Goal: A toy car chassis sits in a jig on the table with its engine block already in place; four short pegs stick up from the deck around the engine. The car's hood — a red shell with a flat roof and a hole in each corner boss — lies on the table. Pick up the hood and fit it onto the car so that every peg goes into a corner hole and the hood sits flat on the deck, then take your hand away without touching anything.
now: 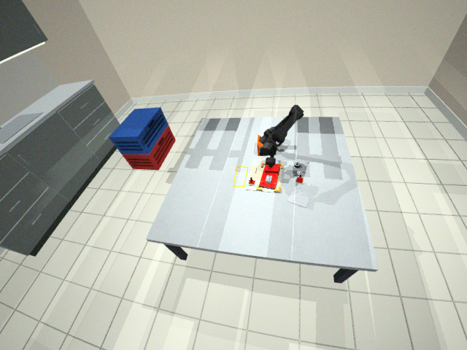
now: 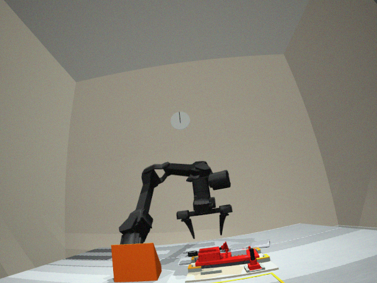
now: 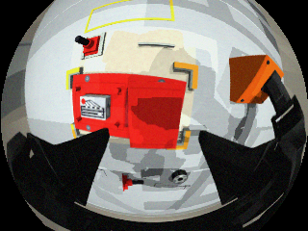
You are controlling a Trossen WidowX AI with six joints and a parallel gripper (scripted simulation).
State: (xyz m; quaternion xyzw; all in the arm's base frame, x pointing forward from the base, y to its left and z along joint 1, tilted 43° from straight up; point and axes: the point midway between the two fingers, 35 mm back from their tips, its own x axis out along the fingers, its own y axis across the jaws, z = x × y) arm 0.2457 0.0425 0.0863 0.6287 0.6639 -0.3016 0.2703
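Right now my gripper tip is 60 mm above the hood.
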